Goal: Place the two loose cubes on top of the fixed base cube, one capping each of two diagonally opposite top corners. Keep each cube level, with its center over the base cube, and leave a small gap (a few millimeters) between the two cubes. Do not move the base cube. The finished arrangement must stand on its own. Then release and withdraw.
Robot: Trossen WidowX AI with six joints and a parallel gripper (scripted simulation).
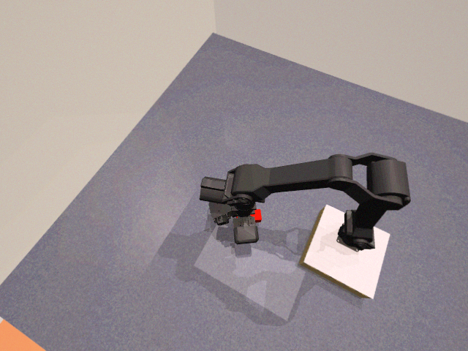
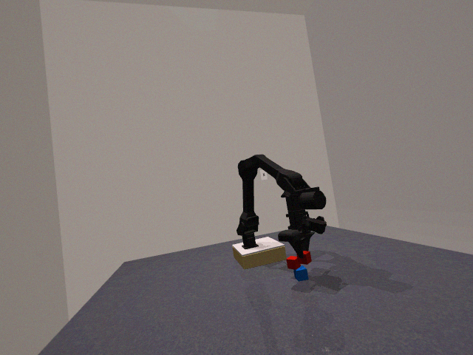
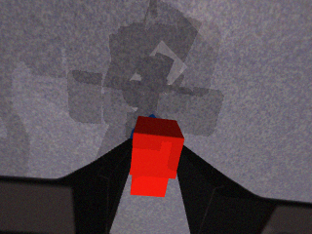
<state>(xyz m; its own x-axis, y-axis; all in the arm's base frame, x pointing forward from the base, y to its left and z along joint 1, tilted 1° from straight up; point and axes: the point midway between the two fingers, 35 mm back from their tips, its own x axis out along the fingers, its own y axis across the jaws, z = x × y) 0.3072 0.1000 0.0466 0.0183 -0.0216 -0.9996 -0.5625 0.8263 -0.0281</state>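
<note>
My gripper tip is 2 cm past the blue cube, 1 cm to the left of it and 6 cm above it.
</note>
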